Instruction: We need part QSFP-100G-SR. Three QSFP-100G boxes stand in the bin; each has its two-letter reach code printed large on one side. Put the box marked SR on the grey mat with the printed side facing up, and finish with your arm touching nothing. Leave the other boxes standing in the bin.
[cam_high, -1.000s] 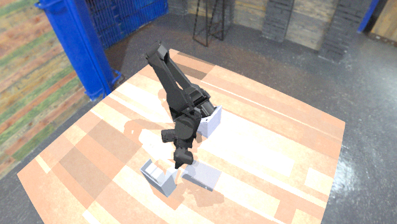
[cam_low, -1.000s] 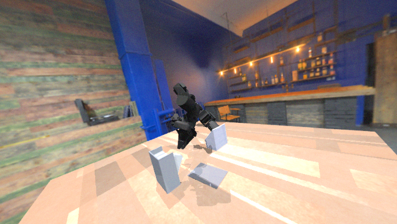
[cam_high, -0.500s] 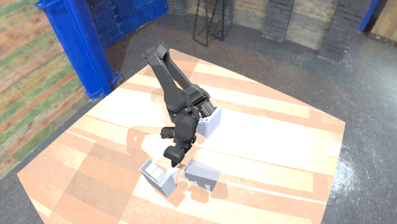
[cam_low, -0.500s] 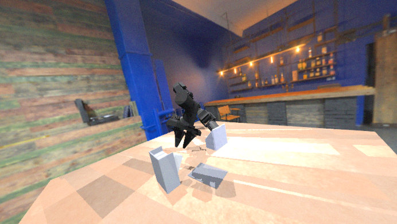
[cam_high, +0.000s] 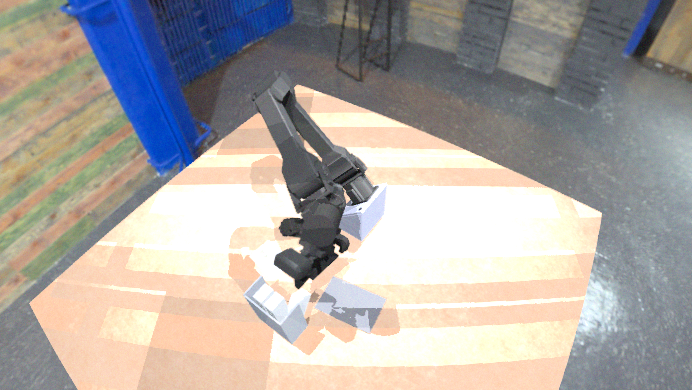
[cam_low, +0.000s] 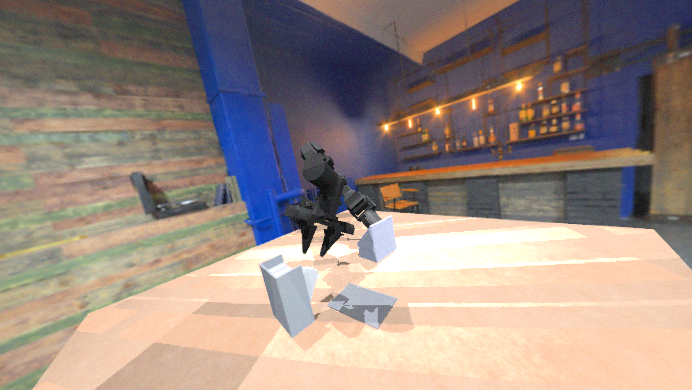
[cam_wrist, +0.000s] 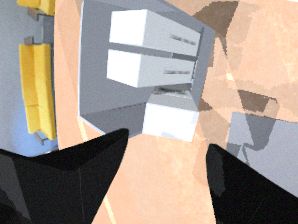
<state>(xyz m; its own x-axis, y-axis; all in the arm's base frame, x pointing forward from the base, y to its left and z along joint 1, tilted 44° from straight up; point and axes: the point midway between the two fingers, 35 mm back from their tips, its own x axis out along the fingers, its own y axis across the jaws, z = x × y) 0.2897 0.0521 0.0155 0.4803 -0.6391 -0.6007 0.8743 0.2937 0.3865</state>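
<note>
Right now my gripper tip is 8 cm above the SR box, 5 cm short of it and 1 cm to the left of it. The rest, counted from my gripper tip: grey mat (14 cm below, 7 cm to the left, 6 cm behind); then flat white item (18 cm to the right, 14 cm below, 6 cm behind).
</note>
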